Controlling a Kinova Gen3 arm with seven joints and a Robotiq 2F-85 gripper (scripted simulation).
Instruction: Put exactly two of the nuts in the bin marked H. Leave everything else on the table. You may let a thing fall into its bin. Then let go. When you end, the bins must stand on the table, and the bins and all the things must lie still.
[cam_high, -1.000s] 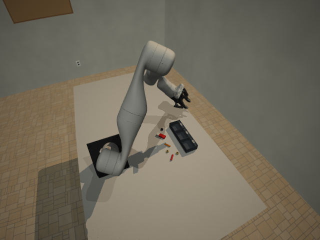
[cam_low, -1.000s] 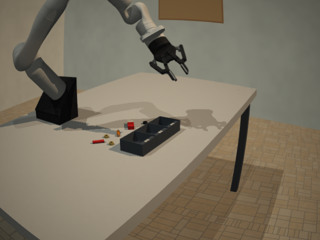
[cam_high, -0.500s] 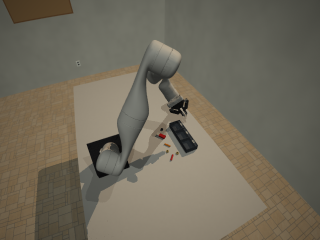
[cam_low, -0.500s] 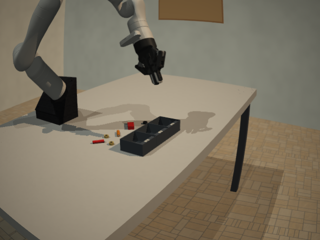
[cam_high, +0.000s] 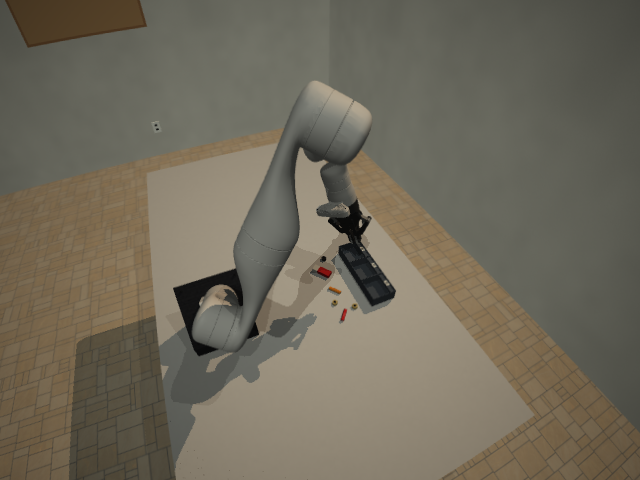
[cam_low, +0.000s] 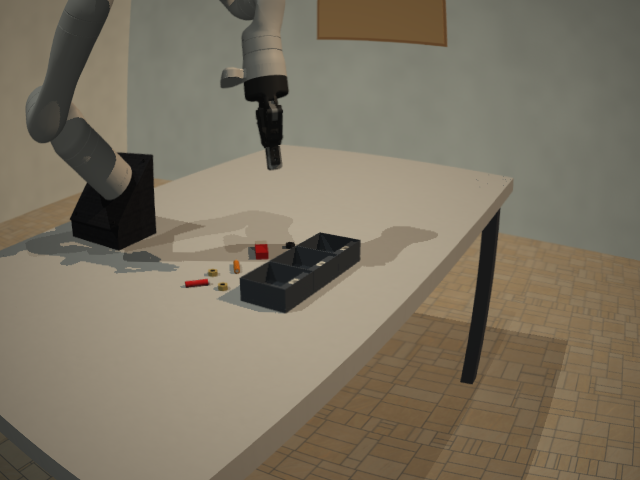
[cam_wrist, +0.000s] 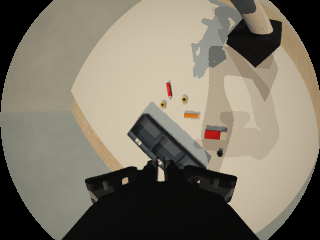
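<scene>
My gripper is now 6 cm short of the black three-compartment bin row and 18 cm above it. The rest, counted from my hand: orange cylinder 7 cm behind, 1 cm to the right, 20 cm below; black piece 3 cm behind, 13 cm to the left, 20 cm below; red block 7 cm behind, 8 cm to the left, 20 cm below.
</scene>
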